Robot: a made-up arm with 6 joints.
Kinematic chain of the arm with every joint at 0, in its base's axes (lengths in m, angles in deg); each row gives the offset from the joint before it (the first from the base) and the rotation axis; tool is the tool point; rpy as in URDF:
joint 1: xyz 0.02 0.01 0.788 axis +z
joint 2: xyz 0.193 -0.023 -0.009 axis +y
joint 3: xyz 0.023 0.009 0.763 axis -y
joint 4: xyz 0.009 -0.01 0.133 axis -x
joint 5: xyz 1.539 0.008 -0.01 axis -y
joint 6: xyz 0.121 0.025 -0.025 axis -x
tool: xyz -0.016 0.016 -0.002 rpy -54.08 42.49 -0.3
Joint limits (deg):
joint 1: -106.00..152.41
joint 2: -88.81..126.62
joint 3: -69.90..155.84
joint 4: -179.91..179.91
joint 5: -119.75..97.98
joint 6: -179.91..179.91
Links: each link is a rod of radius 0.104 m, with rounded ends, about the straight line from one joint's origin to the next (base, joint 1, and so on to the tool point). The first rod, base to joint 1, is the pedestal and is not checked.
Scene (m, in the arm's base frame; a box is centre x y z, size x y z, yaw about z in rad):
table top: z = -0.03
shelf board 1: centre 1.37 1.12 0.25 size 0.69 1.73 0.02 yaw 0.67
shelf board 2: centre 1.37 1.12 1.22 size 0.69 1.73 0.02 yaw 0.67
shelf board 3: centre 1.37 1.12 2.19 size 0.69 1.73 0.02 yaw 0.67
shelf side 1: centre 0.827 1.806 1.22 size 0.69 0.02 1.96 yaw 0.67
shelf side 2: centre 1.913 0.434 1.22 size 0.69 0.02 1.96 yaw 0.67
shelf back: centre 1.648 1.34 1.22 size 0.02 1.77 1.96 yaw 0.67
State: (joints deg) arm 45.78 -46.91 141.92 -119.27 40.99 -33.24
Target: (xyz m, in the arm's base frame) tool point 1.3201 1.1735 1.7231
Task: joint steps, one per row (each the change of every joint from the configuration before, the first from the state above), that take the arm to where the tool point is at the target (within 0.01 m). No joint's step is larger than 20 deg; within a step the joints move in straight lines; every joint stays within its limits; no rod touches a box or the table.
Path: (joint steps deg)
1: 0.39 -0.83 -18.36 -1.14 2.56 -0.45
2: 0.39 -0.84 -18.36 -1.14 2.56 -0.45
3: 0.38 -0.83 -18.35 -1.14 2.56 -0.45
4: 0.39 -0.83 -18.36 -1.14 2.56 -0.46
5: 0.39 -0.83 -18.36 -1.14 2.56 -0.45
6: 0.39 -0.84 -18.36 -1.14 2.57 -0.45
7: 0.39 -0.83 -18.36 -1.14 2.56 -0.45
8: 0.38 -0.83 -18.35 -1.14 2.56 -0.45
9: 0.39 -0.83 -18.36 -1.14 2.56 -0.45
10: 0.39 -0.84 -18.36 -1.14 2.56 -0.45
11: -1.45 16.14 12.24 1.03 -3.73 0.61
12: -1.46 16.13 12.25 1.04 -3.73 0.62
13: -1.45 16.13 12.24 1.04 -3.74 0.61

